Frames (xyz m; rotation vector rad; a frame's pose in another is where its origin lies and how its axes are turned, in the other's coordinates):
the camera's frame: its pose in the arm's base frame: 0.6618 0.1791 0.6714 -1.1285 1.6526 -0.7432
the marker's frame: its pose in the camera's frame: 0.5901 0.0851 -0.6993 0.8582 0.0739 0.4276
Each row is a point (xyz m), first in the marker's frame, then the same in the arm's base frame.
Working: the marker's frame: its pose in the arm's base frame: -0.0840 -0.3556 0.6224 -0.1384 1.3312 -1.0589

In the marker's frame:
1: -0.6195 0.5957 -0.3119
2: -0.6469 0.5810 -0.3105
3: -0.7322 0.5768 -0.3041
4: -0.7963 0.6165 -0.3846
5: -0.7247 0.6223 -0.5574
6: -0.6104 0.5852 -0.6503
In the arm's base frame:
1: 0.0598 0.5470 0.5965
2: 0.0565 0.5570 0.6258
3: 0.0705 0.6102 0.6914
4: 0.0334 0.7140 0.6880
5: -0.1160 0.7491 0.5809
6: -0.2279 0.6936 0.4945

